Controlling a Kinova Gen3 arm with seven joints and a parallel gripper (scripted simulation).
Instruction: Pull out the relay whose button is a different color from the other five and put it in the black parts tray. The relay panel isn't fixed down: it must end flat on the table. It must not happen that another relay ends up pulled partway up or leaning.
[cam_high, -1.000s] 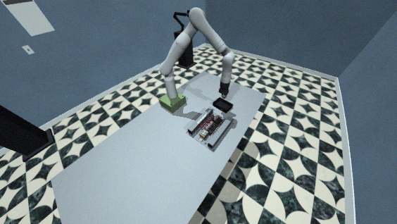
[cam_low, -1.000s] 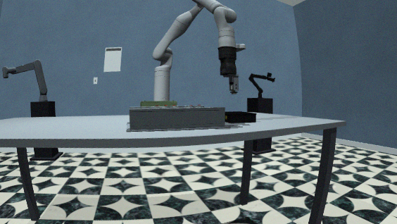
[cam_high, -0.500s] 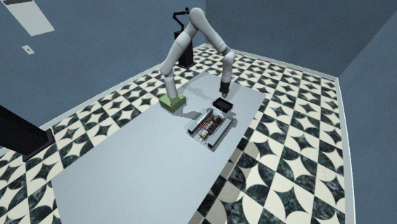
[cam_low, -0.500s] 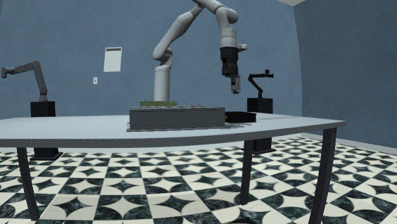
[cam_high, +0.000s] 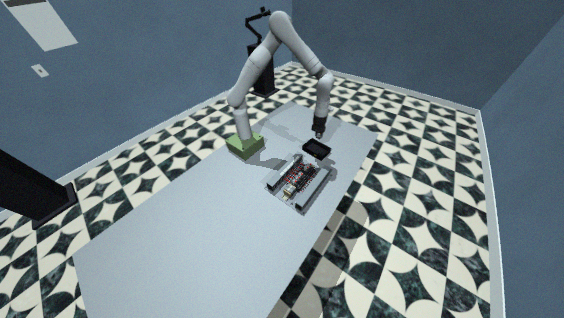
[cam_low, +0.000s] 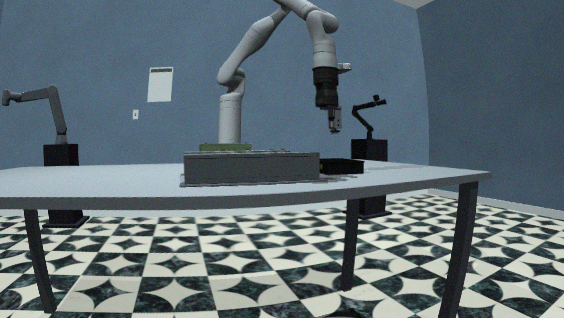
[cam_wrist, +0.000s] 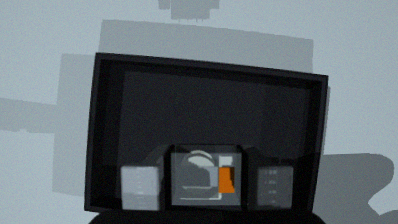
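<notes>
My hand is 1 cm above the K54 relay. From my hand the other things lie so: black parts tray (13 cm below); then K52 relay (18 cm to the right, 9 cm below, 4 cm ahead); then K53 relay (21 cm to the right, 9 cm below, 4 cm ahead).
</notes>
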